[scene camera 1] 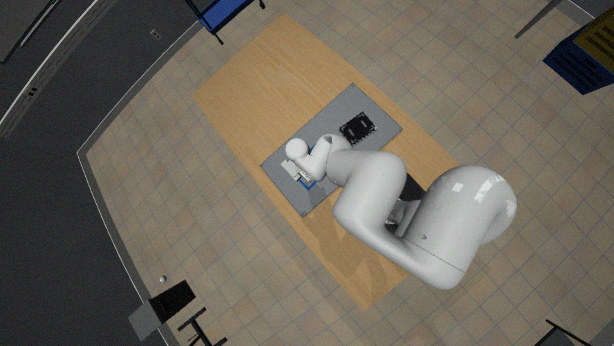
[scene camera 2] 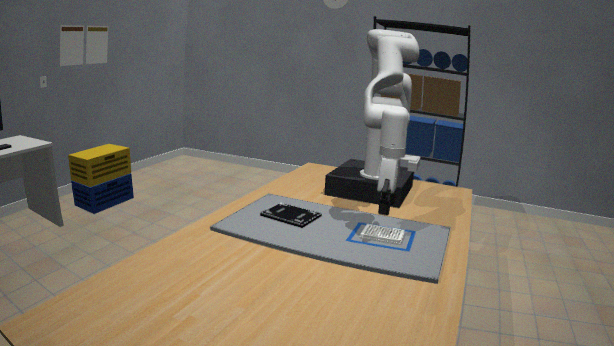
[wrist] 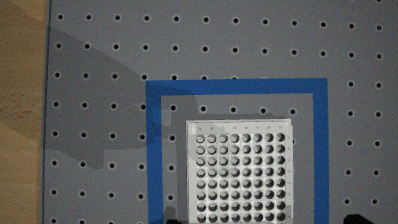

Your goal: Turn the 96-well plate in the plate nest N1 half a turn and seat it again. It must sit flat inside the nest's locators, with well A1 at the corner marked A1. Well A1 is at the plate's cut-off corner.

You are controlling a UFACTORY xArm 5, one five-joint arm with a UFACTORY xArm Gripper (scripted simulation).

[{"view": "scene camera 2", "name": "black plate nest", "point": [290, 212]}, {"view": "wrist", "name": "96-well plate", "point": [271, 182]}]
